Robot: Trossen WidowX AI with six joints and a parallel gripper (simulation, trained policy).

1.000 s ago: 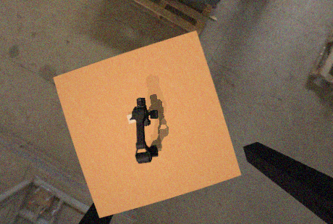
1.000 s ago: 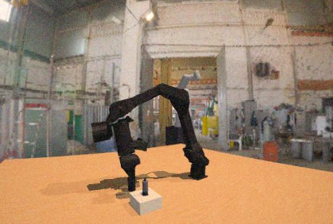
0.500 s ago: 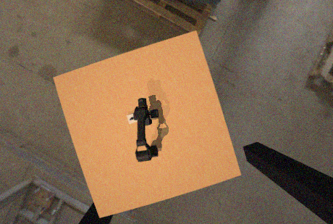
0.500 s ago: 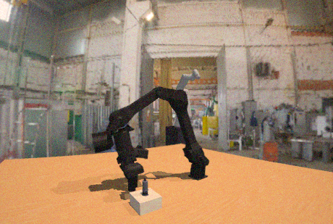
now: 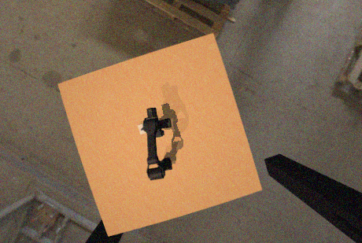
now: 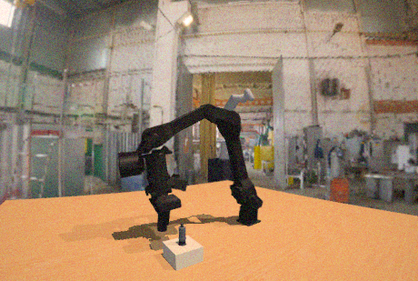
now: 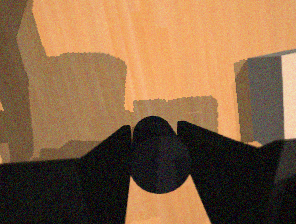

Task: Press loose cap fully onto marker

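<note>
The holder block is 12 cm to the left of my gripper tip, 3 cm below it and 1 cm ahead of it. Round my gripper tip: dark cap (1 cm ahead, 1 cm above).
</note>
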